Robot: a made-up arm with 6 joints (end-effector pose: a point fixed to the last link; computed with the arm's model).
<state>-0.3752 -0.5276 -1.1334 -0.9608 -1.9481 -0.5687</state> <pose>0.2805 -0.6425 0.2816 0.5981 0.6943 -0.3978 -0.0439</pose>
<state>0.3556 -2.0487 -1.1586 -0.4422 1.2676 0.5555</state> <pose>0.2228 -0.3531 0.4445 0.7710 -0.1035 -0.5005 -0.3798</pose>
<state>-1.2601 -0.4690 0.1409 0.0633 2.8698 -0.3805</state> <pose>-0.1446 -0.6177 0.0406 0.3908 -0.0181 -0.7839 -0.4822</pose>
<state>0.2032 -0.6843 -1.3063 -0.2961 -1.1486 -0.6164</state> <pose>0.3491 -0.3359 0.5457 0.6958 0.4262 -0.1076 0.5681</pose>
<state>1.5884 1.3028 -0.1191 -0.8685 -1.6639 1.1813</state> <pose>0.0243 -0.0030 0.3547 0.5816 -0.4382 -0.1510 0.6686</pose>
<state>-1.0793 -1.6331 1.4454 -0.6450 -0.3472 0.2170</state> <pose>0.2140 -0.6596 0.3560 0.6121 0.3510 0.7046 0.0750</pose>
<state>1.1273 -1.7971 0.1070 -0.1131 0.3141 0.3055</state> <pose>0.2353 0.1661 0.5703 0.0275 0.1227 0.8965 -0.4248</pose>
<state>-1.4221 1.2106 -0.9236 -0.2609 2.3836 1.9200</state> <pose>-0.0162 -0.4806 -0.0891 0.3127 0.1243 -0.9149 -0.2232</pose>
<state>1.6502 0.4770 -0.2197 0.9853 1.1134 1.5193</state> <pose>-0.1231 0.0892 0.3154 0.2812 0.2077 0.2432 -0.9048</pose>
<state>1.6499 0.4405 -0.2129 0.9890 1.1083 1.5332</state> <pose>-0.1257 0.0993 0.3147 0.2639 0.2169 0.2380 -0.9092</pose>
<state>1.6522 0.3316 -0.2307 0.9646 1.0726 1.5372</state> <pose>-0.1284 0.1319 0.3263 0.2137 0.1948 0.2399 -0.9267</pose>
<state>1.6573 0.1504 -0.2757 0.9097 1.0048 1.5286</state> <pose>-0.1215 0.1862 0.3506 0.1271 0.1413 0.2570 -0.9475</pose>
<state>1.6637 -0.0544 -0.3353 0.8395 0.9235 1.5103</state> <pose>-0.0968 0.2429 0.3792 0.0258 0.0786 0.2927 -0.9526</pose>
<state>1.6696 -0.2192 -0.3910 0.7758 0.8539 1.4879</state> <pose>-0.0645 0.2810 0.4019 0.0566 -0.0293 -0.3355 0.9399</pose>
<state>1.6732 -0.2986 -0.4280 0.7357 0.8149 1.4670</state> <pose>-0.0435 0.2950 0.4144 0.0959 0.0003 -0.3672 0.9252</pose>
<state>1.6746 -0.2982 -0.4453 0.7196 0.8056 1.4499</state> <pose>-0.0391 0.2928 0.4187 0.0962 0.0169 -0.3818 0.9191</pose>
